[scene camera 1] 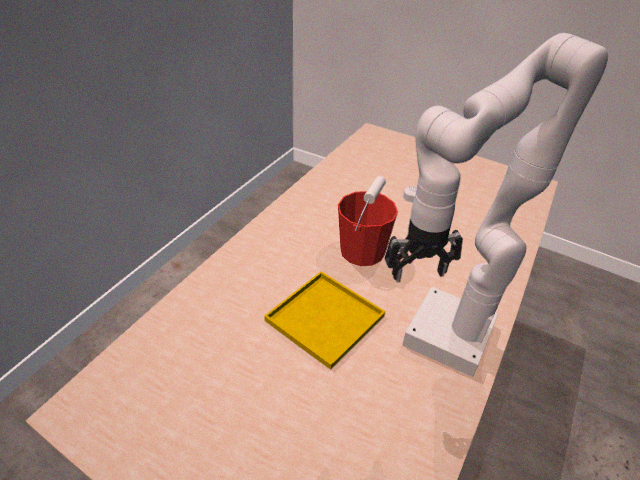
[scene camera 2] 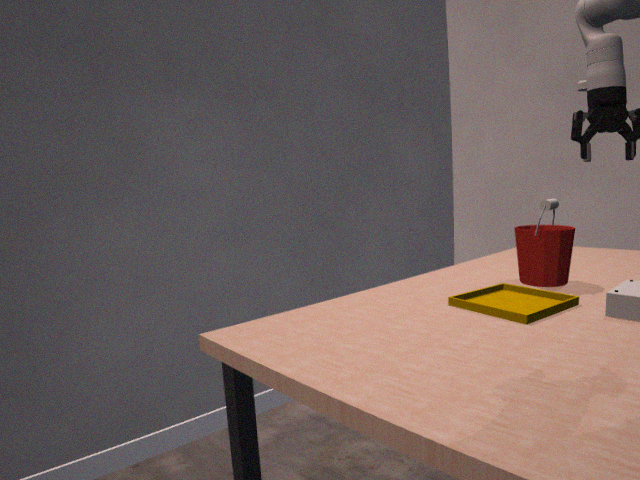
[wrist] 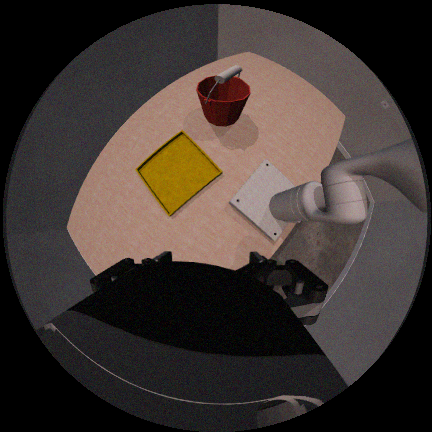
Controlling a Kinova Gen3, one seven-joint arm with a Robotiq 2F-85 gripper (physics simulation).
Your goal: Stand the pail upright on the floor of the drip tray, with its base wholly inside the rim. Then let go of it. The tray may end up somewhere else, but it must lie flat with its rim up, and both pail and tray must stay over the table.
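Pixels of known places: gripper, fingertip midpoint: (scene camera 1: pixel 418 276) (scene camera 2: pixel 608 161) (wrist: pixel 209 260); arm's base at its link origin: (scene camera 1: pixel 468 328) (wrist: pixel 280 206).
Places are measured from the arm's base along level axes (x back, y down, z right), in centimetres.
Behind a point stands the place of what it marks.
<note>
A red pail (scene camera 1: pixel 364 242) @(x -37.5, y -5.5, z 9.4 cm) (scene camera 2: pixel 544 258) @(x -37.8, y -3.6, z 9.4 cm) (wrist: pixel 223 107) @(x -35.4, y -8.5, z 10.7 cm) stands upright on the table, beside the tray and apart from it. Its wire handle with a white grip (scene camera 1: pixel 374 189) @(x -38.8, y -21.0, z 15.0 cm) (scene camera 2: pixel 549 204) @(x -37.6, y -19.7, z 12.3 cm) (wrist: pixel 229 74) @(x -37.9, y -20.3, z 15.5 cm) stands raised over the pail's mouth. The yellow drip tray (scene camera 1: pixel 326 320) @(x -35.4, y 5.0, z -14.7 cm) (scene camera 2: pixel 511 302) @(x -37.1, y 5.0, z -13.3 cm) (wrist: pixel 179 173) @(x -33.9, y 5.0, z -14.2 cm) lies flat with its rim up. My gripper (scene camera 1: pixel 420 274) @(x -11.5, y -30.6, z -20.9 cm) (scene camera 2: pixel 608 152) @(x -11.5, y -30.6, z -20.9 cm) (wrist: pixel 209 260) @(x -11.5, y -30.6, z -20.9 cm) is open and empty, pointing down. It hangs high above the table, well above the pail's height, and to the right of the pail in both scene views.
The arm's white base plate (scene camera 1: pixel 429 322) @(x -9.9, y -0.2, z -4.1 cm) (scene camera 2: pixel 622 301) @(x -10.4, y 1.3, z -10.6 cm) (wrist: pixel 255 200) @(x -7.9, y -0.3, z -4.9 cm) sits on the table (scene camera 1: pixel 206 372) @(x -51.7, y 5.3, z -46.1 cm) (scene camera 2: pixel 361 351) @(x -43.4, y 5.4, z -63.8 cm) (wrist: pixel 115 210) @(x -47.0, y 5.3, z -43.1 cm) to the right of the tray. A grey wall runs along the left side, past the table's long edge. The arm rises on the right.
</note>
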